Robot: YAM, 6 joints.
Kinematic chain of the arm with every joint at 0, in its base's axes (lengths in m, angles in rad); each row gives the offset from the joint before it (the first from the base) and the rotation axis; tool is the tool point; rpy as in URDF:
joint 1: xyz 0 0 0.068 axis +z
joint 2: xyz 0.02 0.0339 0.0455 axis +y
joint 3: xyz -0.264 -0.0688 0 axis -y
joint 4: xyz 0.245 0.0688 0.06 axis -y
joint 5: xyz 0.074 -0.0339 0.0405 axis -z
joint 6: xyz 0.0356 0 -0.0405 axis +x
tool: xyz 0 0 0 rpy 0 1.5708 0
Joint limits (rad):
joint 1: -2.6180..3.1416
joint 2: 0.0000..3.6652
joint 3: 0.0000..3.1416
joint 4: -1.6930..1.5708
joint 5: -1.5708..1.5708
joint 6: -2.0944..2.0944
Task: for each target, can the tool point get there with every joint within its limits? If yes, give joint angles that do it. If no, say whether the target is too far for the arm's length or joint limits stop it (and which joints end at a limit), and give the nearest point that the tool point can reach.
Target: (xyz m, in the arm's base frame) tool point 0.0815 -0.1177 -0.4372
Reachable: no: joint limits stop it (at a limit: joint 2) | nearest point 0.0912 -0.1317 -0.3694 | short by 0.070 m
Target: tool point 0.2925 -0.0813 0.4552
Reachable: yes | joints -0.3441 1.3537 1.2571 0.5852 -0.6720 1.7476
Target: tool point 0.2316 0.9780 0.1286
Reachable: no: too far | nearest point 0.1488 0.6284 0.1231 | short by 0.359 m
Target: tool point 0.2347 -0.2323 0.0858
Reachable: yes | joints -0.8740 1.9556 0.8196 0.1687 -1.0515 0.7197
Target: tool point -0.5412 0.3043 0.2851
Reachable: yes | joints 2.6259 2.8064 2.7871 0.2921 -0.0598 0.3002
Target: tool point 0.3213 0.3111 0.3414
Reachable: yes | joints 0.7943 1.8355 1.4713 0.4044 0.3186 1.3198
